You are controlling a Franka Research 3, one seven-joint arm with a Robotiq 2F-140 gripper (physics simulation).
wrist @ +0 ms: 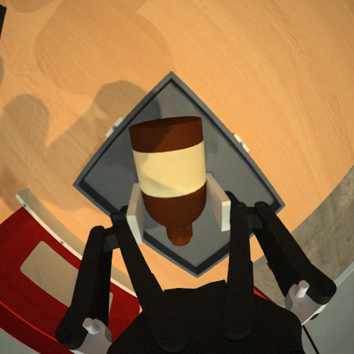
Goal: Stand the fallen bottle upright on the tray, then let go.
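Observation:
A brown bottle [170,175] with a cream label is held in front of the camera, its base toward the top of the view and its neck toward the bottom. My gripper [173,189] is shut on the bottle near its shoulder, one pale pad on each side. The dark grey square tray [240,172] lies behind the bottle in the view, on the wooden table. The bottle covers the middle of the tray. The gap between the bottle's base and the tray is hard to tell from this view.
A red box-like object [30,250] with a pale edge and a beige panel is at the lower left, close to the gripper's left linkage. The wooden table [250,65] surrounds the tray. Grey floor [325,230] shows beyond the table's edge at the right. Shadows fall left of the tray.

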